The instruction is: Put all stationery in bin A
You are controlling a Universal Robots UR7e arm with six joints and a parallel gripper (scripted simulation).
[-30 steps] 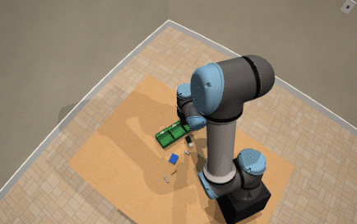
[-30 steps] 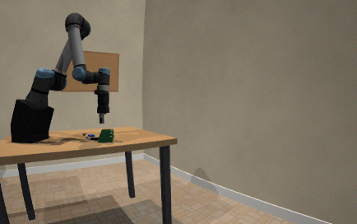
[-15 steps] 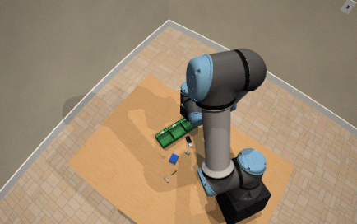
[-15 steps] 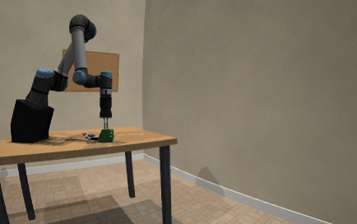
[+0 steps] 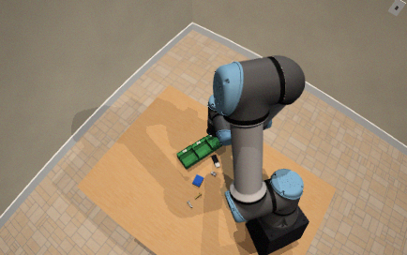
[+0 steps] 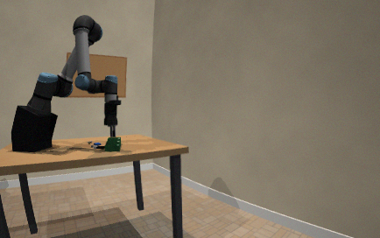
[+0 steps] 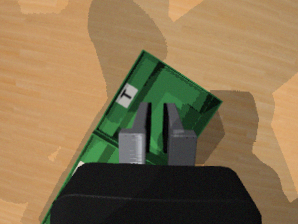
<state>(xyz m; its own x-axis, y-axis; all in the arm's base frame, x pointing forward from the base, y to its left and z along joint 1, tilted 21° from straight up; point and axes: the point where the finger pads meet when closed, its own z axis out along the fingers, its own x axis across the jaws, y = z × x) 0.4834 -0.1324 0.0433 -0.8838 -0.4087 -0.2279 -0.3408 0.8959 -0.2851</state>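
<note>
My hand is 10 mm short of the green bin, 90 mm to the right of it and 70 mm above it. The rest, counted from my hand: blue pad (100 mm behind, 220 mm to the left, 90 mm below); then black block (90 mm behind, 90 mm to the left, 90 mm below); then brass screw (150 mm behind, 270 mm to the left, 90 mm below).
</note>
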